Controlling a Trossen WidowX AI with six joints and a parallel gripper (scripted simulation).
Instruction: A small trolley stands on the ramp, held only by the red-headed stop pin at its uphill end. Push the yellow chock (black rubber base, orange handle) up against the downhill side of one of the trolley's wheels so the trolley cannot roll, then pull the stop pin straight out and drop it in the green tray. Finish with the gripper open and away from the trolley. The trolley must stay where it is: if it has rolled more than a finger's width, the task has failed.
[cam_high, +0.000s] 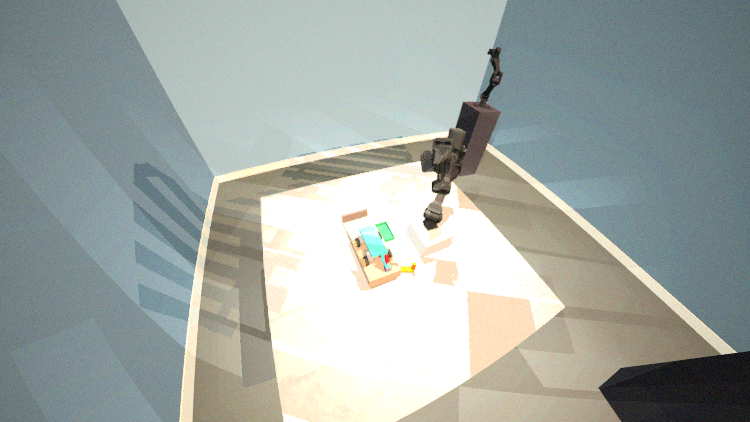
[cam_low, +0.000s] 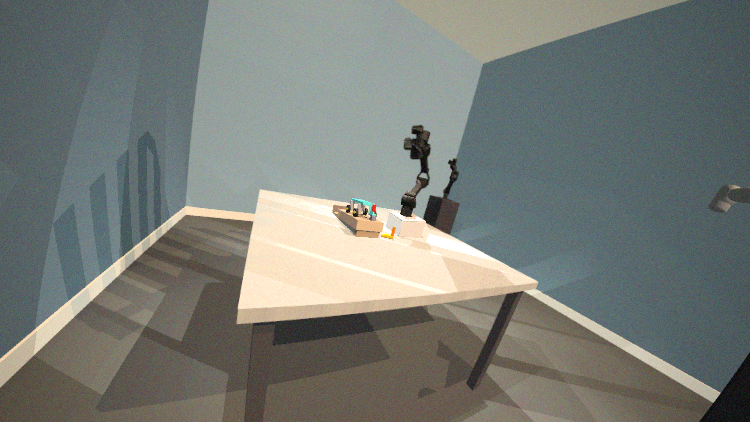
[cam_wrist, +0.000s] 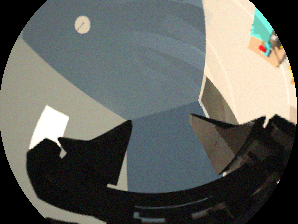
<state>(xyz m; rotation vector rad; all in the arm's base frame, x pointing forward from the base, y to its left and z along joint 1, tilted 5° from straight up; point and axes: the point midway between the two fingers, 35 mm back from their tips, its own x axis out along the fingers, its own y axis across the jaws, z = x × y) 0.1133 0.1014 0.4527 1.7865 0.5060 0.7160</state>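
Right now the yellow chock is 2 cm to the left of my gripper tip and 53 cm below it. The rest, counted from my gripper tip: cyan trolley: 15 cm ahead, 10 cm to the right, 44 cm below; then red-headed stop pin: 12 cm ahead, 1 cm to the left, 42 cm below; then green tray: 4 cm ahead, 23 cm to the right, 56 cm below.
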